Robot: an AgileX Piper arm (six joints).
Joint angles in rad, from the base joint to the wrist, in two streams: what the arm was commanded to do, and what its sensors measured. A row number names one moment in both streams.
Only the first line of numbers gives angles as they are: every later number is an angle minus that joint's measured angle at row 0.
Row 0, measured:
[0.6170, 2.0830, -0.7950, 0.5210, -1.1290, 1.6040]
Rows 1 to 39, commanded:
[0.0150, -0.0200, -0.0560, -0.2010, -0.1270, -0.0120]
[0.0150, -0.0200, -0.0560, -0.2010, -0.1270, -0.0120]
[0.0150, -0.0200, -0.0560, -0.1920, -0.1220, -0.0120]
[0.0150, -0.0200, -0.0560, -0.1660, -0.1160, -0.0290]
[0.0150, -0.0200, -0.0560, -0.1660, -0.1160, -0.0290]
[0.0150, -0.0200, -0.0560, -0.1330, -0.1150, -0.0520]
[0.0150, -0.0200, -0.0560, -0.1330, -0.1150, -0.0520]
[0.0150, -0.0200, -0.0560, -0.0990, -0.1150, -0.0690]
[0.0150, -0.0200, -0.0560, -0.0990, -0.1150, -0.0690]
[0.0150, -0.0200, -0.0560, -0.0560, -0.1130, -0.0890]
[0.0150, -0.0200, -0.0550, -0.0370, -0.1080, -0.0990]
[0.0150, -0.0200, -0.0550, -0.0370, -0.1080, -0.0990]
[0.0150, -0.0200, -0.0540, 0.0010, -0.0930, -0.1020]
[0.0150, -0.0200, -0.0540, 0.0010, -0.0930, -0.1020]
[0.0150, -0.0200, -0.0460, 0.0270, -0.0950, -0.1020]
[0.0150, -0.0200, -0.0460, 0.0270, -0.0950, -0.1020]
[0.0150, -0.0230, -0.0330, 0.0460, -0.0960, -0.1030]
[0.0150, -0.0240, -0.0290, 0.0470, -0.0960, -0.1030]
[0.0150, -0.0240, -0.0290, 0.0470, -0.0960, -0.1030]
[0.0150, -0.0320, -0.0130, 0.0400, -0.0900, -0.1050]
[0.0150, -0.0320, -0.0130, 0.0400, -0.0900, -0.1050]
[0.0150, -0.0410, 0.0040, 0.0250, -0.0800, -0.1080]
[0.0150, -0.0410, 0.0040, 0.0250, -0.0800, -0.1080]
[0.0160, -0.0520, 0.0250, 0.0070, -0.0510, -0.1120]
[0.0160, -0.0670, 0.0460, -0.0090, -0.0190, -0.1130]
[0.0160, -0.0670, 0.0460, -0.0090, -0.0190, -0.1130]
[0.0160, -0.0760, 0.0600, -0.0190, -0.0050, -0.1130]
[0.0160, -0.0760, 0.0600, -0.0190, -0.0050, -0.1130]
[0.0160, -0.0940, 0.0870, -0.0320, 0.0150, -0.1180]
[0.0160, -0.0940, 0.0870, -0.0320, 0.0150, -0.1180]
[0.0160, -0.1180, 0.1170, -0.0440, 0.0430, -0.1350]
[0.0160, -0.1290, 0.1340, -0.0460, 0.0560, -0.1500]
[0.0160, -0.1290, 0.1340, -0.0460, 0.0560, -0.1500]
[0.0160, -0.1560, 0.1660, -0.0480, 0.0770, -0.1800]
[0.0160, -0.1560, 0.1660, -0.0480, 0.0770, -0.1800]
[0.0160, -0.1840, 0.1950, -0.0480, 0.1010, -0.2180]
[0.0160, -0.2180, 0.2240, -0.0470, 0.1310, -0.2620]
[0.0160, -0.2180, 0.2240, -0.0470, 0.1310, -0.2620]
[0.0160, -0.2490, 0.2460, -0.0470, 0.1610, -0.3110]
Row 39, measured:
[0.0200, -0.1980, 0.2200, -0.0330, 0.1210, -0.2270]
